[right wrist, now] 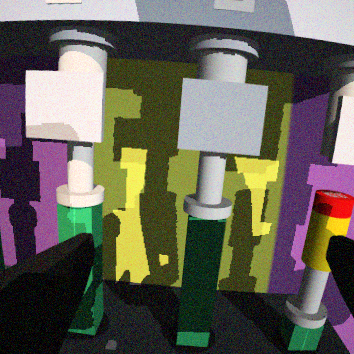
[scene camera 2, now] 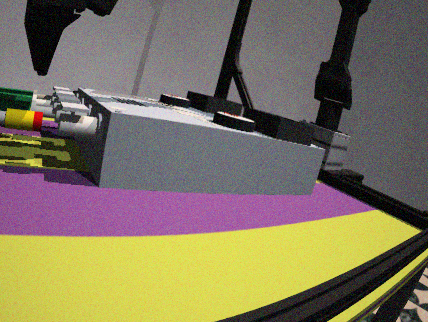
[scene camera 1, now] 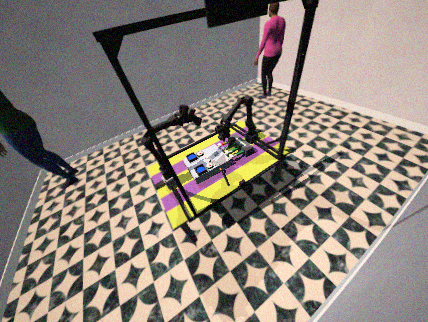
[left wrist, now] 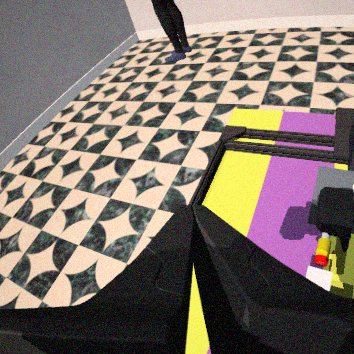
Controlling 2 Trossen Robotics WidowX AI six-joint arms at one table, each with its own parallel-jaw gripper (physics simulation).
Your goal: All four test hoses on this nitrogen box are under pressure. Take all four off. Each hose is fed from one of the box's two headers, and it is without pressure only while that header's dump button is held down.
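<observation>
The nitrogen box lies on the striped mat, with two blue dump buttons. In the right wrist view, a left green hose and a middle green hose sit in line with ports behind square collars. A third hose end, yellow with a red tip, stands apart from its port. The fourth hose is not clear. My right gripper is open above the hoses, its fingers either side of the middle one. My left gripper is shut and empty, raised above the box.
Two round gauges stand on the box top. A grey holder is at the hoses' far end. Black frame posts rise around the mat. A person in pink stands behind, another at the left.
</observation>
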